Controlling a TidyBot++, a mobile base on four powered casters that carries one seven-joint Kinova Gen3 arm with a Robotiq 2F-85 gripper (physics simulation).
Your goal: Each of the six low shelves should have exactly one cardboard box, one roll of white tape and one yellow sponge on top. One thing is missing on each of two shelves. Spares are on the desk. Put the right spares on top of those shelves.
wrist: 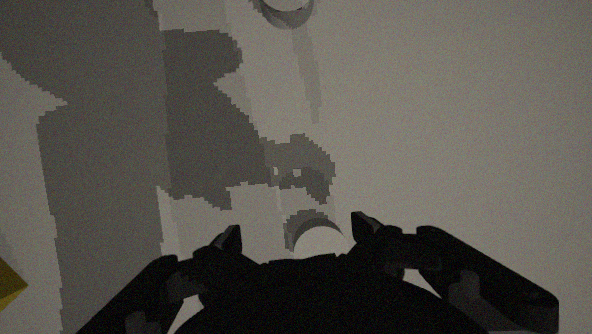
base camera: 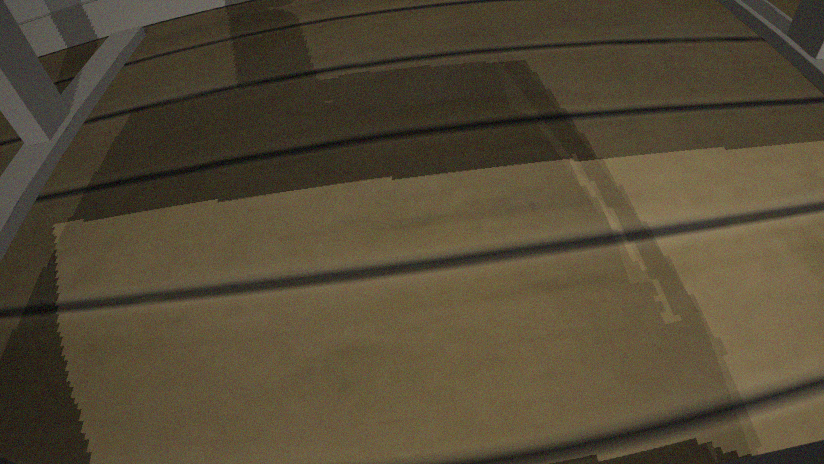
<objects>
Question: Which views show my gripper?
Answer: The wrist view only.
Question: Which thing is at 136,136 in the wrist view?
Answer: A desk.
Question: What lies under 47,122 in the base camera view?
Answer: A desk.
</objects>
